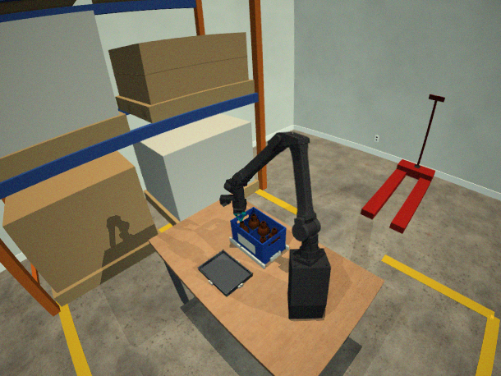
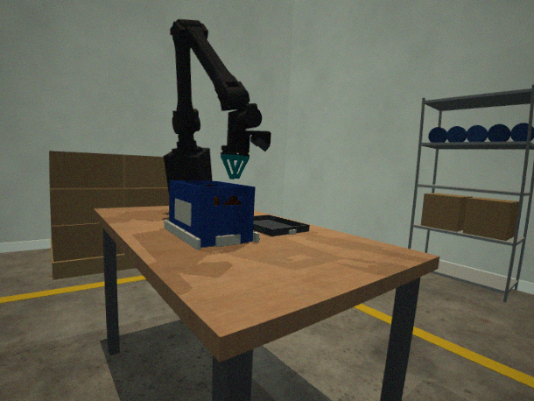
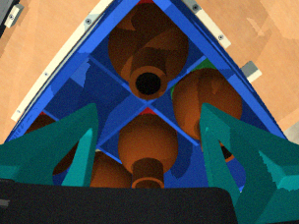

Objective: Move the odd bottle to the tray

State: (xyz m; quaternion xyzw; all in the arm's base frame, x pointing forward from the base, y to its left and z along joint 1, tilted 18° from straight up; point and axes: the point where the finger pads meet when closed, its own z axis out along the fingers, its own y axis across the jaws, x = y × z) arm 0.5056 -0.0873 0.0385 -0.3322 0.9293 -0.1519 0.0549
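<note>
The bottle lies 12 cm below my hand. Also, from my hand: crate: 12 cm below, 9 cm behind, 3 cm to the right; dark tray: 25 cm to the left, 19 cm below, 8 cm behind.
</note>
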